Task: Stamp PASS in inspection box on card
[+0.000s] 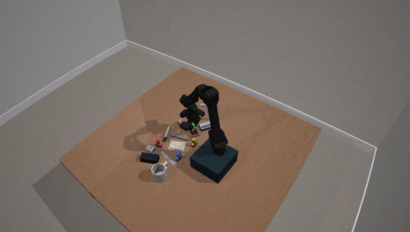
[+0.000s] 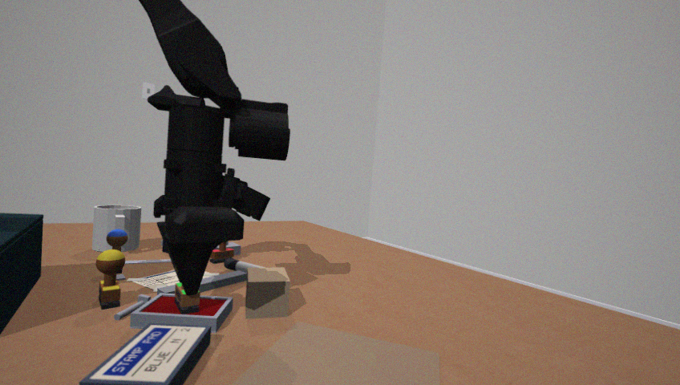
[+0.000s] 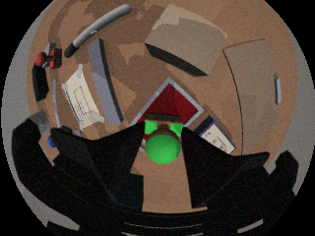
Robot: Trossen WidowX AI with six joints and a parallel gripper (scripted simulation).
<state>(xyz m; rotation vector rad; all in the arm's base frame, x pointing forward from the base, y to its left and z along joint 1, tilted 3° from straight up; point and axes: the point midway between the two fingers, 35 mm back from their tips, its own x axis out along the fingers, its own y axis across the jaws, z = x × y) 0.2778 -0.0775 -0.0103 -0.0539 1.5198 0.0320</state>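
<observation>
Now: the green-knobbed stamp right at my gripper tip. From my gripper tip the other things lie so: tan block (90 mm ahead, 10 mm to the right, 10 mm below); then red ink pad (30 mm below); then blue pad tin (90 mm to the right, 30 mm behind, 20 mm below).
</observation>
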